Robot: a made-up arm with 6 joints.
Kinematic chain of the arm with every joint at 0, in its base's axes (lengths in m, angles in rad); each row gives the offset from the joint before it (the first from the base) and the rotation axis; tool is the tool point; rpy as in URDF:
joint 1: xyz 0 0 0.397 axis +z
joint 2: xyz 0 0 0 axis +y
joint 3: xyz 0.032 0 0.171 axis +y
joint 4: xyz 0.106 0 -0.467 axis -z
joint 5: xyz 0 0 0 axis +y
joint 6: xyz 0.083 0 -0.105 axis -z
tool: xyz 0 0 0 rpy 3.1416 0 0
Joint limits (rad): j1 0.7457..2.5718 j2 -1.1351..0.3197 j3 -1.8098..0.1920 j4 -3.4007..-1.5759 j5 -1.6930..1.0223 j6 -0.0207..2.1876
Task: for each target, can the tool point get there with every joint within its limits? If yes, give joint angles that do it. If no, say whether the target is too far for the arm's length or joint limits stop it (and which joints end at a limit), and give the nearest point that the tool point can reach.
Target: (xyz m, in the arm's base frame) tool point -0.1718 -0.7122 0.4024
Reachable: no: joint limits stop it (at a limit: joint 2, joint 3) | nearest point -0.0408 -0.1689 0.1460 | short by 0.615 m
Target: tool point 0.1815 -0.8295 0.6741
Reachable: no: too far | nearest point 0.0420 -0.1918 0.8835 | short by 0.686 m
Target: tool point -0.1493 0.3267 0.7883
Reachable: yes | joints 1.9972 -0.9013 -1.1832 -3.1341 -0.3242 1.3808
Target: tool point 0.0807 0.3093 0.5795
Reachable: yes | joints 0.9653 -0.8316 -0.6859 -1.9272 -1.4075 1.5138
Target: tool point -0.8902 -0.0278 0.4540
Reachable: no: too far | nearest point -0.5739 0.2177 0.4736 | short by 0.401 m
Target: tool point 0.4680 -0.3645 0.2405
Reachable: no: joint limits stop it (at a limit: joint 2, joint 3) | nearest point 0.1429 -0.1113 0.1260 | short by 0.428 m
